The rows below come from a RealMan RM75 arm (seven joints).
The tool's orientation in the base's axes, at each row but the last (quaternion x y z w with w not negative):
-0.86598 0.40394 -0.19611 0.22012
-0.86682 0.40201 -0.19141 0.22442
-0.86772 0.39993 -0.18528 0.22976
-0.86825 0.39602 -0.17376 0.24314
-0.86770 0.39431 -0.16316 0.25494
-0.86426 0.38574 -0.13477 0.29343
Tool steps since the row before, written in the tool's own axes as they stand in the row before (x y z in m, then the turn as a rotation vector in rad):
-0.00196 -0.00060 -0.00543 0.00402 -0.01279 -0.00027
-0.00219 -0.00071 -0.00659 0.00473 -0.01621 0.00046
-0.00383 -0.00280 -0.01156 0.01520 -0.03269 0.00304
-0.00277 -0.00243 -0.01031 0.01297 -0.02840 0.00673
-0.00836 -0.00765 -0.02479 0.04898 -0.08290 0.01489
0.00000 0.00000 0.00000 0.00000 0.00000 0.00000
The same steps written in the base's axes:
-0.00361 0.00068 0.00449 0.01010 0.00416 0.00778
-0.00426 0.00057 0.00550 0.01300 0.00574 0.00914
-0.00648 0.00170 0.01055 0.03074 0.00770 0.01746
-0.00536 0.00059 0.00953 0.02858 0.00803 0.01179
-0.01272 0.00291 0.02393 0.08818 0.01343 0.03920
0.00000 0.00000 0.00000 0.00000 0.00000 0.00000

